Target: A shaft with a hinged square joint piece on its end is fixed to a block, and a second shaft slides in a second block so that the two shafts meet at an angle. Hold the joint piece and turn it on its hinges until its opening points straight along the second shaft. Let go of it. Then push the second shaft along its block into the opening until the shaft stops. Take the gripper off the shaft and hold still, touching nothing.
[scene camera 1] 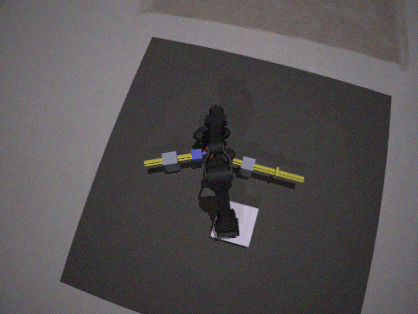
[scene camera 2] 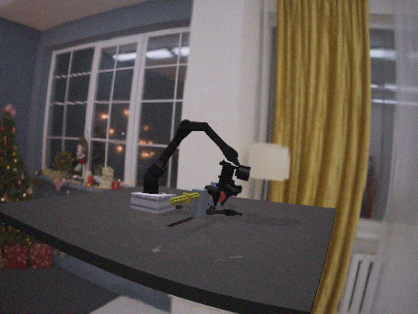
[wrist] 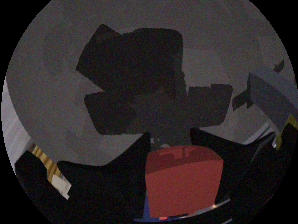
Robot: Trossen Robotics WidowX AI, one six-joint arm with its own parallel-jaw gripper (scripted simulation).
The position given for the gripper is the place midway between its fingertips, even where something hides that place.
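A red joint piece [wrist: 184,177] is visible, and so is the gripper [wrist: 170,134].
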